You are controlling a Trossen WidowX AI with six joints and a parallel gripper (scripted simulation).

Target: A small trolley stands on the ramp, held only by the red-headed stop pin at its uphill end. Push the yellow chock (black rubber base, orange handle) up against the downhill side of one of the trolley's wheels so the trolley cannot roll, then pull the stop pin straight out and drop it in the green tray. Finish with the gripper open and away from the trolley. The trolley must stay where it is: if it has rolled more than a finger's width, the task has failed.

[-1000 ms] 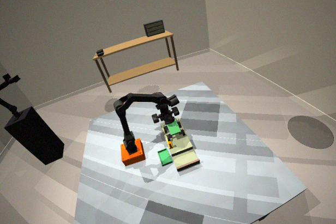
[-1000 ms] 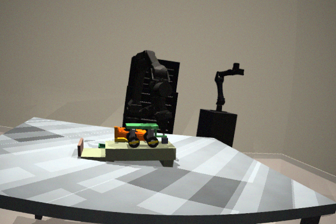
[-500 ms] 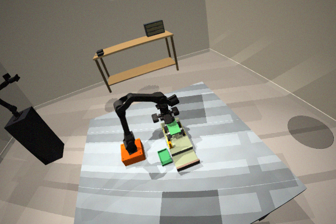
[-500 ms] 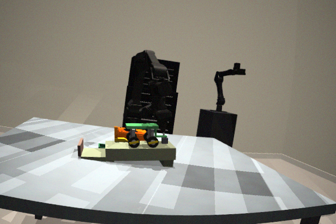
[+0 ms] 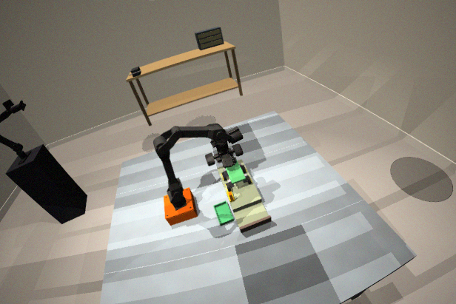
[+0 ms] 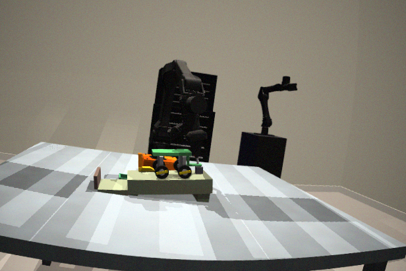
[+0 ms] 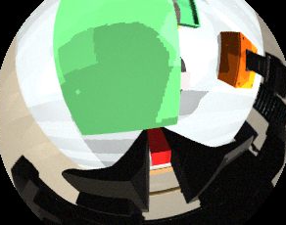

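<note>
My gripper tip is 130 mm past the green tray, 190 mm to the left of it and 150 mm above it. From my gripper tip the other things lie so: green-topped trolley (10 mm ahead, 90 mm to the right, 30 mm below); then pale ramp (10 mm ahead, 100 mm to the right, 90 mm below); then red-headed stop pin (right at my gripper tip).
</note>
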